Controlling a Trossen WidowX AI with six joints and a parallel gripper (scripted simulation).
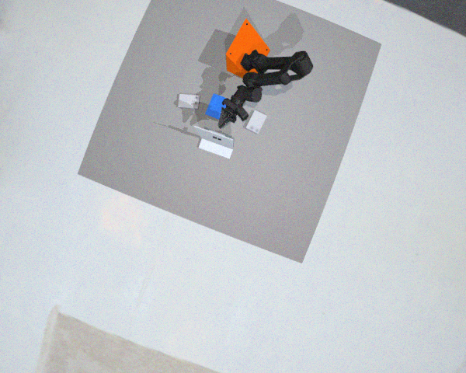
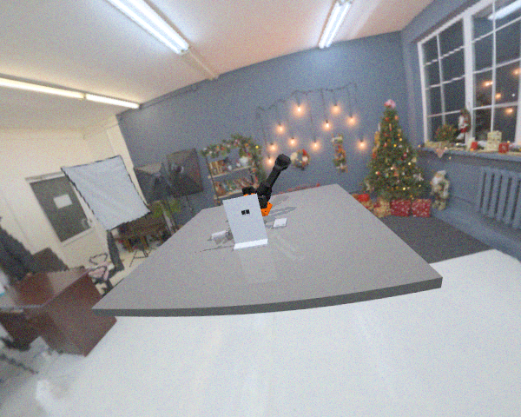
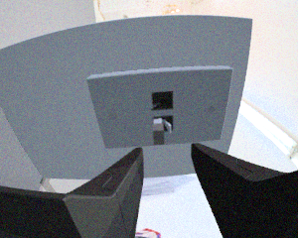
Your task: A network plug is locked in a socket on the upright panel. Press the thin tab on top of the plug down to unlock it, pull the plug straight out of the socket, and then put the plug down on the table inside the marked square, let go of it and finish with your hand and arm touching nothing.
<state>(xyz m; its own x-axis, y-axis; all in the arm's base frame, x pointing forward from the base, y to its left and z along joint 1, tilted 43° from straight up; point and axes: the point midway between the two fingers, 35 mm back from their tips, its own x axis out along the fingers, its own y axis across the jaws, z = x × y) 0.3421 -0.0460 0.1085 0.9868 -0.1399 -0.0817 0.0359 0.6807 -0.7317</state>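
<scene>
Now: the pale network plug 4 cm ahead of my gripper tip. Also, from my gripper tip: blue marked square (17 cm below, 13 cm behind, 7 cm to the right); then grey upright panel (6 cm below, 6 cm ahead, 1 cm to the left).
</scene>
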